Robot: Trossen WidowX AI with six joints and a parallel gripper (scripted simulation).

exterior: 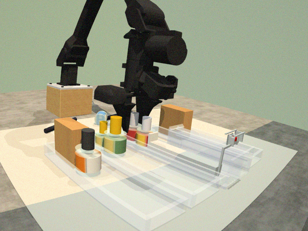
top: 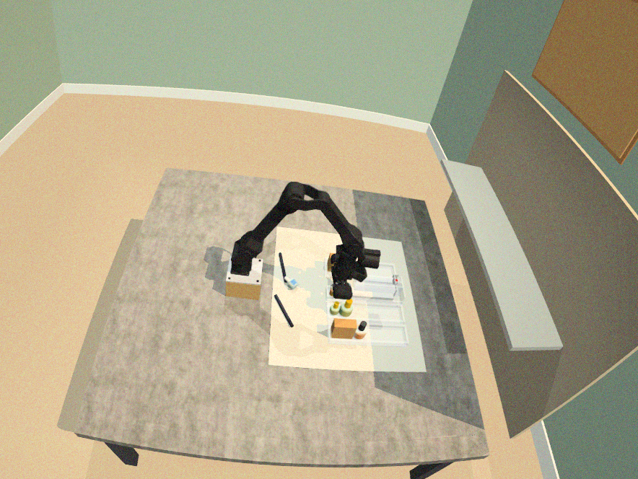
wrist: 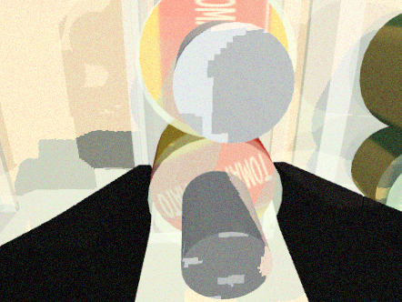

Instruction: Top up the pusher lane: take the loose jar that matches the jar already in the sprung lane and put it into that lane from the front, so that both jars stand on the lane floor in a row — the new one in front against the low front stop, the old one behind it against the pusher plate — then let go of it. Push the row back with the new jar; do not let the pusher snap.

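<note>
Now: the clear sprung lane 14 cm ahead of my gripper tip, 3 cm to the left of it and 1 cm below it.
</note>
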